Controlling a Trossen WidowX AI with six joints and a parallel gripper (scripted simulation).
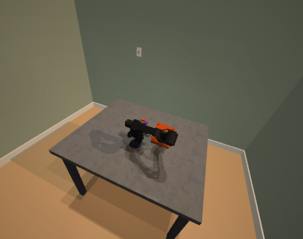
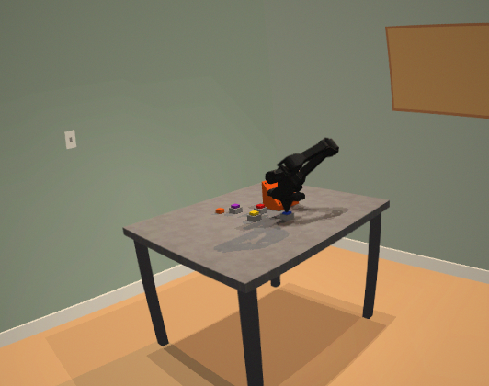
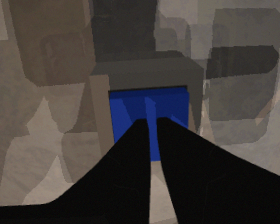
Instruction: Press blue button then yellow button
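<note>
The blue button lies 10 mm below my gripper tip. Also, from my gripper tip: yellow button 130 mm to the right, 80 mm ahead; purple button 290 mm to the right, 30 mm ahead; red button 170 mm to the right, 20 mm behind.
</note>
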